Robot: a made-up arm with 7 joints.
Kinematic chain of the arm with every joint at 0, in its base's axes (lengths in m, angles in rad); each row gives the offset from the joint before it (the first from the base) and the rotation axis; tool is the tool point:
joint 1: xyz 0 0 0.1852 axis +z
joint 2: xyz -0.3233 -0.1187 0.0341 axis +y
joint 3: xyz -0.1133 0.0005 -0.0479 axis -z
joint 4: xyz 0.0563 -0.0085 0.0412 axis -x
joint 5: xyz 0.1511 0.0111 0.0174 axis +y
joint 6: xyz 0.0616 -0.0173 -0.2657 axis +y
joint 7: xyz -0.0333 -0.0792 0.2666 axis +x
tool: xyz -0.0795 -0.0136 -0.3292
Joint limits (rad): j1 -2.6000..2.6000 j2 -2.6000..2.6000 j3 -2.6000..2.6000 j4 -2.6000..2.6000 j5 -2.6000..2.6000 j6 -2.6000..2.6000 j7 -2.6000..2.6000
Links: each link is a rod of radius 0.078 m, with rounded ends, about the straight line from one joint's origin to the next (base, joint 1, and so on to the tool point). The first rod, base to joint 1, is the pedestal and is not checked.
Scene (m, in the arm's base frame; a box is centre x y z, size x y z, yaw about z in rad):
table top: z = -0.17
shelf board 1: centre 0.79 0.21 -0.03 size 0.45 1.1 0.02 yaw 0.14
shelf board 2: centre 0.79 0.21 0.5 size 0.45 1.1 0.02 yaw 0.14
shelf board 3: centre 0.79 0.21 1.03 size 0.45 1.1 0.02 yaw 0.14
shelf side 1: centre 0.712 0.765 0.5 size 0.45 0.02 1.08 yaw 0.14
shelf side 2: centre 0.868 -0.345 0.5 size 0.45 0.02 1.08 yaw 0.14
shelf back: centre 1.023 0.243 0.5 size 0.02 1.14 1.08 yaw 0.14
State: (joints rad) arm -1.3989 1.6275 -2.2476 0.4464 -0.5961 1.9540 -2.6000
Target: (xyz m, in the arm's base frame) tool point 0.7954 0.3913 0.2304
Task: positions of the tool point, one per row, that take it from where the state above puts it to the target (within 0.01 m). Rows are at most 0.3 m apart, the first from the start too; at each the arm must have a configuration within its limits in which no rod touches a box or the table.
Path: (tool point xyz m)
1: 0.5741 0.2591 0.7643
2: 0.4442 0.2413 0.7661
3: 0.3154 0.2101 0.7458
4: 0.3834 0.2812 0.4964
5: 0.3430 0.3276 0.2304
6: 0.4976 0.3698 0.2452
7: 0.6516 0.3916 0.2432
8: 0.7954 0.3913 0.2304

